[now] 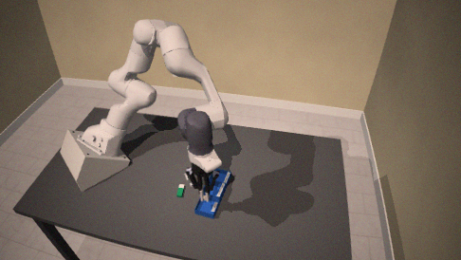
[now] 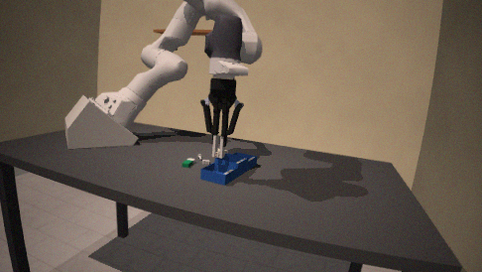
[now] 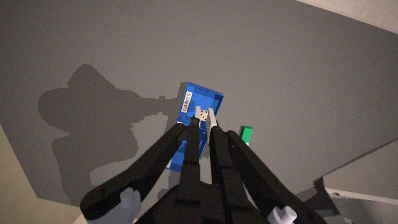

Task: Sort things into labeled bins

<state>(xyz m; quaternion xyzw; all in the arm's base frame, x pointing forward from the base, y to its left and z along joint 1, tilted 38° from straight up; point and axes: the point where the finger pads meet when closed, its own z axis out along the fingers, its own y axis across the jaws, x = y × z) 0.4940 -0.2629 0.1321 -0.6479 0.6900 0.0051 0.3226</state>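
The white die is 30 mm below my hand. Round my hand: white bolt: 150 mm to the left, 130 mm behind, 100 mm below; eraser: 130 mm behind, 90 mm below, 70 mm to the left; pale grey piece: 110 mm to the left, 90 mm below, 90 mm behind.
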